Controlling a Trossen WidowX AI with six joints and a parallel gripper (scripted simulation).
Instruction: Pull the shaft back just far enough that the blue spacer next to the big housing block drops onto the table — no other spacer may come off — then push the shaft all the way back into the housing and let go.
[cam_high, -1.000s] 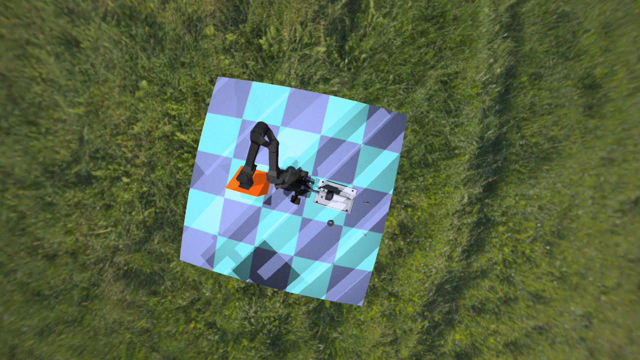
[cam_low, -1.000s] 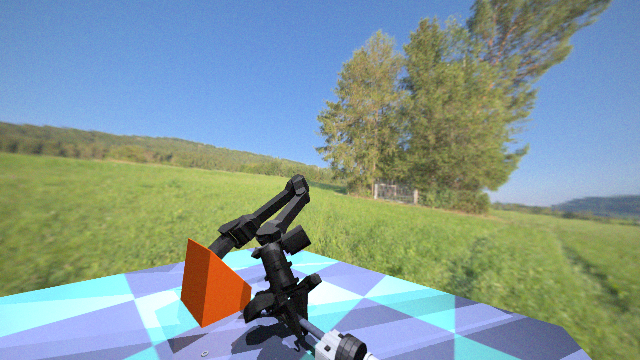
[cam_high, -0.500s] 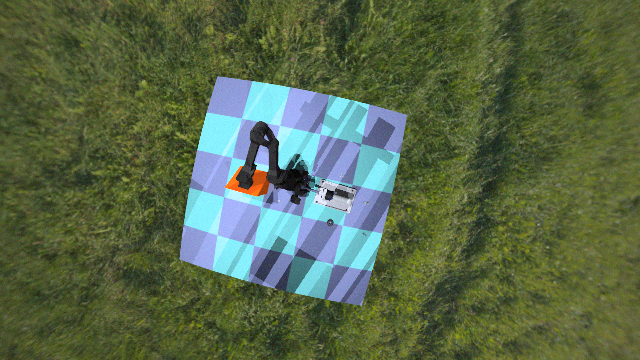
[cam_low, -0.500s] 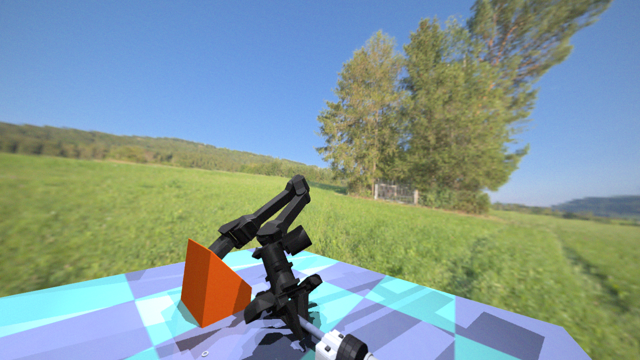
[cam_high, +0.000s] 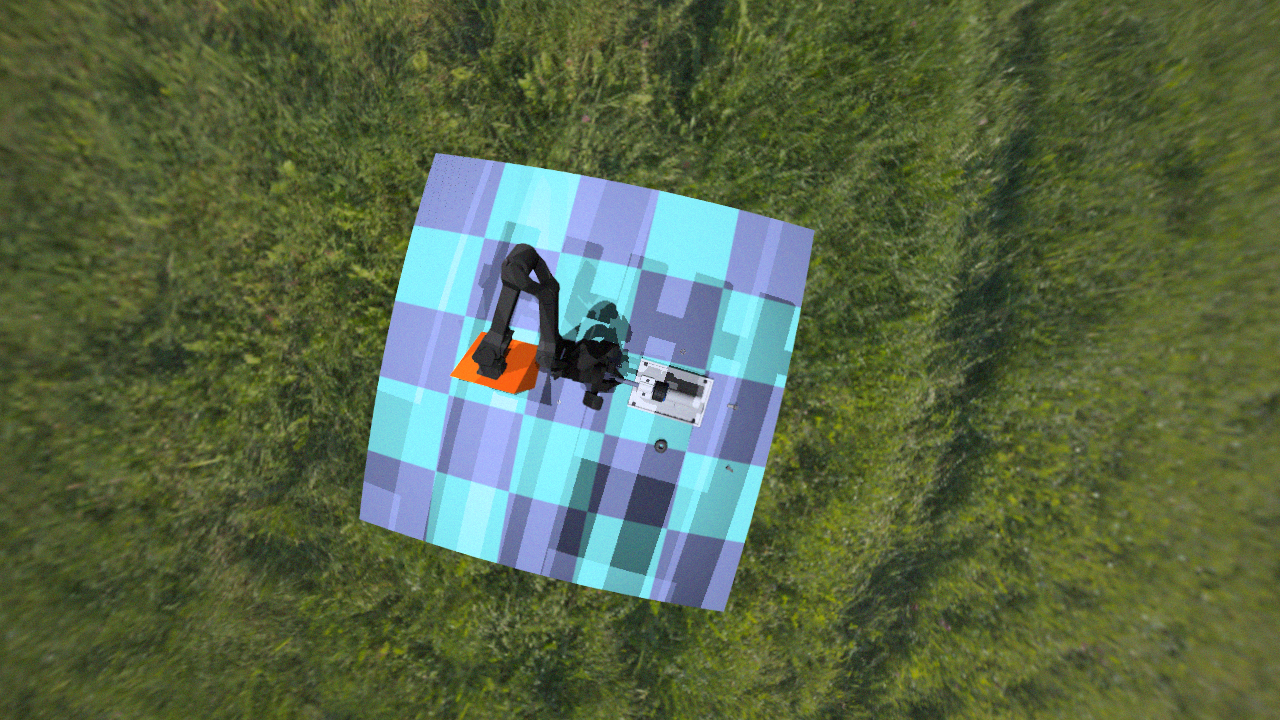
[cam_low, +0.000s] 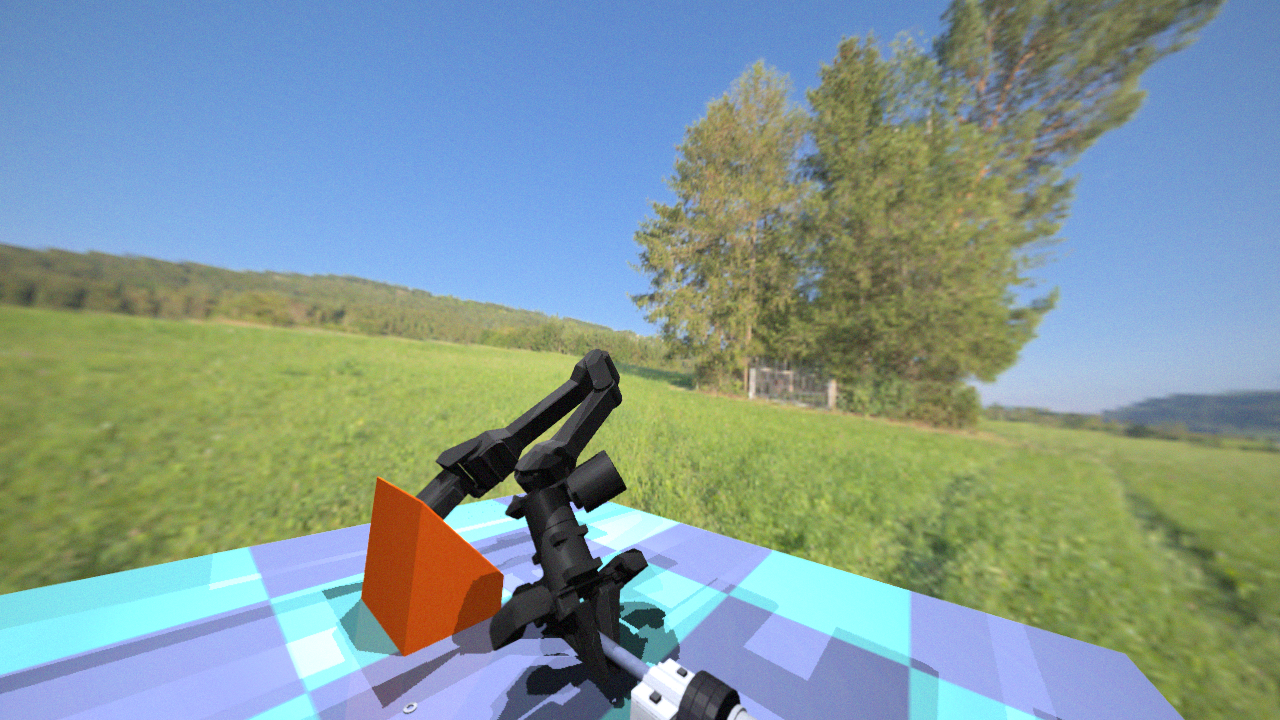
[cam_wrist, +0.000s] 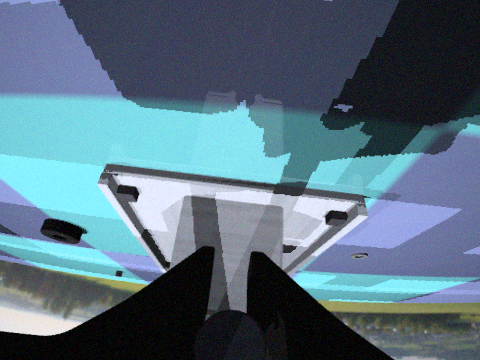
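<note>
My gripper tip is now 4 cm short of the grey shaft and 3 cm below it. From my gripper tip the other things lie so: black spacer (11 cm ahead, 2 cm above); then white baseplate (16 cm ahead); then blue spacer (13 cm ahead, 2 cm below).
</note>
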